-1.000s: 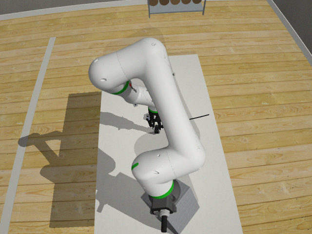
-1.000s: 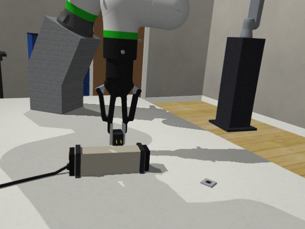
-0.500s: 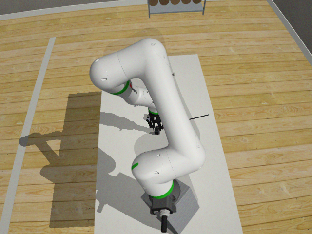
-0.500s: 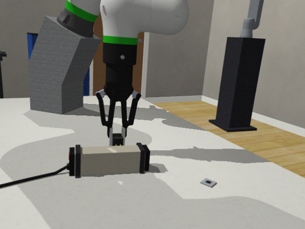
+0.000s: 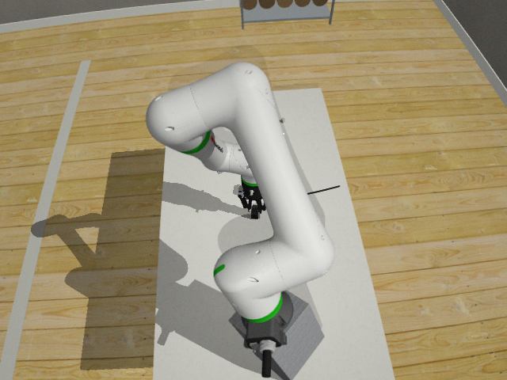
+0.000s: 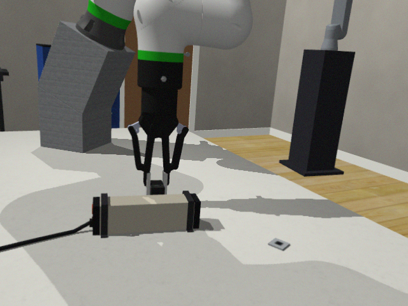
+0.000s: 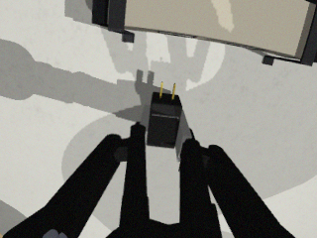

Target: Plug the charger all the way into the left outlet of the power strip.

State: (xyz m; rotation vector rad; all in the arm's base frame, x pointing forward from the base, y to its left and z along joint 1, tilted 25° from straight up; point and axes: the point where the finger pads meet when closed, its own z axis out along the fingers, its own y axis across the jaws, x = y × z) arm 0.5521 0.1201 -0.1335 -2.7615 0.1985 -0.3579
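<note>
Now: the black charger 1 cm below my hand and 1 cm ahead of it. Round my hand: grey square plate 24 cm ahead, 18 cm to the left, 4 cm below.
</note>
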